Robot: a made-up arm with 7 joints.
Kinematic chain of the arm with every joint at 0, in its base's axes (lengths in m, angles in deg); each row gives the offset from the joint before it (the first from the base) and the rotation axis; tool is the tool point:
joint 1: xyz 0 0.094 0 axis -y
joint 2: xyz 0 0.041 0 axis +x
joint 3: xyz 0 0 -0.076 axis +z
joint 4: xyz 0 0 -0.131 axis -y
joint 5: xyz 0 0 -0.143 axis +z
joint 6: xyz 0 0 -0.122 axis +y
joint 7: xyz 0 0 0 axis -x
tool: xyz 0 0 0
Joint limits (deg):
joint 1: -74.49..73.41
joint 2: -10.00..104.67
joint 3: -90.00..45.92
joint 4: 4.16..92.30
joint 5: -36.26..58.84
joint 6: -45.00..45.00
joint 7: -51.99..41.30
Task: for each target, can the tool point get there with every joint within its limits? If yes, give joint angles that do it. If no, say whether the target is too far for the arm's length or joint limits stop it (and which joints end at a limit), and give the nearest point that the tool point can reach.
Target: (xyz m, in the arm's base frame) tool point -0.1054 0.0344 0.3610
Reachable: no: joint limits stop it (at a limit: joint 2, joint 3, joint 4) | nearest point -0.0834 0.2768 0.2857 | short by 0.255 m
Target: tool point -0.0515 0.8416 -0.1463
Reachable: no: too far | nearest point -0.0336 0.5957 -0.0954 | short by 0.252 m
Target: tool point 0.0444 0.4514 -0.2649
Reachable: yes | joints -46.67 63.77 1.47 57.38 -17.88 6.28 -0.32
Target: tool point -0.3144 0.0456 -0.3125
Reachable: yes | joints -54.24 5.22 -61.53 33.58 -17.40 23.62 -39.68
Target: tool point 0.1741 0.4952 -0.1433
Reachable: yes | joints -14.59 81.75 -11.63 52.02 -12.71 -35.32 2.16
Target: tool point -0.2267 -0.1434 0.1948
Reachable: no: joint limits stop it (at a limit: joint 1, joint 3, joint 4) | nearest point -0.1629 -0.1480 -0.0452 | short by 0.248 m
